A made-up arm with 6 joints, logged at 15 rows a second.
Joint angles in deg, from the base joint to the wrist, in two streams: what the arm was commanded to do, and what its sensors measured. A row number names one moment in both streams.
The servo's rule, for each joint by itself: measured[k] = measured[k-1] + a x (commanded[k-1-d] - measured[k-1]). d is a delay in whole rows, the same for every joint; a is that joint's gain. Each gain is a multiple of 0.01, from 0.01 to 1. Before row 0 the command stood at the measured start. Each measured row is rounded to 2 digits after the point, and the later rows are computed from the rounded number. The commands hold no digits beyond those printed.
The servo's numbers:
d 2
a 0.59 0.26 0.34 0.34 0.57 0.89
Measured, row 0:
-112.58, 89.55, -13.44, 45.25, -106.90, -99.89
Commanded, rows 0 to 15:
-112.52, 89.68, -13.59, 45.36, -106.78, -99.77
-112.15, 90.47, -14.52, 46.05, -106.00, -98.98
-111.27, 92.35, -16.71, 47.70, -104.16, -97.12
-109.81, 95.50, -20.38, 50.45, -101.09, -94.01
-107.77, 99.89, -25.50, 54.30, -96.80, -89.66
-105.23, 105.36, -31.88, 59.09, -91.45, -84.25
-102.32, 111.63, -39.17, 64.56, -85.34, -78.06
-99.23, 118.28, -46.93, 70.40, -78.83, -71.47
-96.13, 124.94, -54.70, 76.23, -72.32, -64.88
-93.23, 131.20, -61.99, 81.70, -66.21, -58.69
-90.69, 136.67, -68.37, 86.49, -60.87, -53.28
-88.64, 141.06, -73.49, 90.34, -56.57, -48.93
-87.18, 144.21, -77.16, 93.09, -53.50, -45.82
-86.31, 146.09, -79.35, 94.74, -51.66, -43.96
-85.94, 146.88, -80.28, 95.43, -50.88, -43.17
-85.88, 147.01, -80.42, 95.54, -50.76, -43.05
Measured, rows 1 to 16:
-112.58, 89.55, -13.44, 45.25, -106.90, -99.89
-112.58, 89.55, -13.44, 45.25, -106.90, -99.89
-112.54, 89.58, -13.49, 45.29, -106.83, -99.78
-112.31, 89.81, -13.84, 45.55, -106.36, -99.07
-111.70, 90.47, -14.82, 46.28, -105.11, -97.33
-110.58, 91.78, -16.71, 47.70, -102.82, -94.38
-108.92, 93.89, -19.70, 49.94, -99.39, -90.18
-106.74, 96.87, -23.84, 53.05, -94.86, -84.90
-104.13, 100.71, -29.05, 56.96, -89.43, -78.81
-101.24, 105.28, -35.13, 61.53, -83.39, -72.28
-98.23, 110.39, -41.78, 66.53, -77.08, -65.69
-95.28, 115.80, -48.65, 71.69, -70.88, -59.46
-92.57, 121.23, -55.35, 76.72, -65.17, -53.96
-90.25, 126.39, -61.52, 81.35, -60.27, -49.48
-88.44, 131.02, -66.84, 85.34, -56.41, -46.22
-87.18, 134.94, -71.09, 88.54, -53.70, -44.21

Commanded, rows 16 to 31:
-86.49, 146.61, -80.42, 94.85, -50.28, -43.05
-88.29, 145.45, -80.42, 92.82, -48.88, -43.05
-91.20, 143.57, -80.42, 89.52, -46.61, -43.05
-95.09, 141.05, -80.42, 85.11, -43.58, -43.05
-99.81, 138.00, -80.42, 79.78, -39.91, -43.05
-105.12, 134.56, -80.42, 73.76, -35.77, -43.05
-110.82, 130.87, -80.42, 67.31, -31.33, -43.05
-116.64, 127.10, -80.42, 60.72, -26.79, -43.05
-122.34, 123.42, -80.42, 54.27, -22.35, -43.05
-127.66, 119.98, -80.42, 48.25, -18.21, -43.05
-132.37, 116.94, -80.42, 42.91, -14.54, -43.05
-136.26, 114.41, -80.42, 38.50, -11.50, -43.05
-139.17, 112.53, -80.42, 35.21, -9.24, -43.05
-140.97, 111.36, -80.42, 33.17, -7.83, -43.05
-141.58, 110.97, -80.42, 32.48, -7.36, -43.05
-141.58, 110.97, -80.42, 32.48, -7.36, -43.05
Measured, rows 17 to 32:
-86.45, 138.04, -74.21, 90.88, -52.09, -43.28
-86.11, 140.37, -76.32, 92.46, -51.33, -43.08
-86.33, 141.99, -77.71, 93.27, -50.73, -43.05
-87.49, 142.89, -78.63, 93.12, -49.68, -43.05
-89.68, 143.07, -79.24, 91.90, -47.93, -43.05
-92.87, 142.54, -79.64, 89.59, -45.45, -43.05
-96.96, 141.36, -79.91, 86.25, -42.29, -43.05
-101.77, 139.59, -80.08, 82.00, -38.57, -43.05
-107.11, 137.32, -80.20, 77.01, -34.44, -43.05
-112.73, 134.66, -80.27, 71.47, -30.08, -43.05
-118.40, 131.74, -80.32, 65.62, -25.67, -43.05
-123.86, 128.68, -80.35, 59.71, -21.42, -43.05
-128.88, 125.63, -80.37, 54.00, -17.50, -43.05
-133.23, 122.71, -80.39, 48.73, -14.08, -43.05
-136.73, 120.06, -80.40, 44.13, -11.32, -43.05
-139.23, 117.80, -80.41, 40.40, -9.33, -43.05

